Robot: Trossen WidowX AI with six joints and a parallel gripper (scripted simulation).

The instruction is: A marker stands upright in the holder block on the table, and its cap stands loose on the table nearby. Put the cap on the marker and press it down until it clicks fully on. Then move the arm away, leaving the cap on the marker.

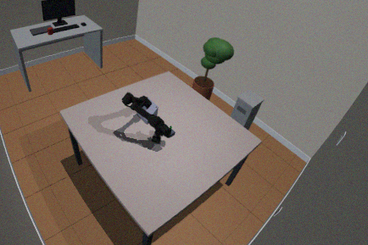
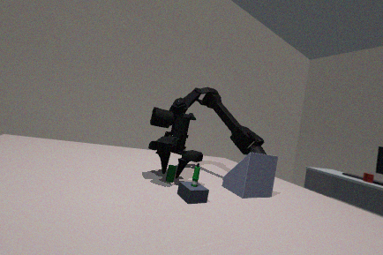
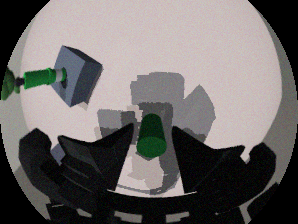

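Now: the green cap 10 mm above my gripper tip. The rest, counted from my gripper tip: holder block: 130 mm to the left, 20 mm behind.
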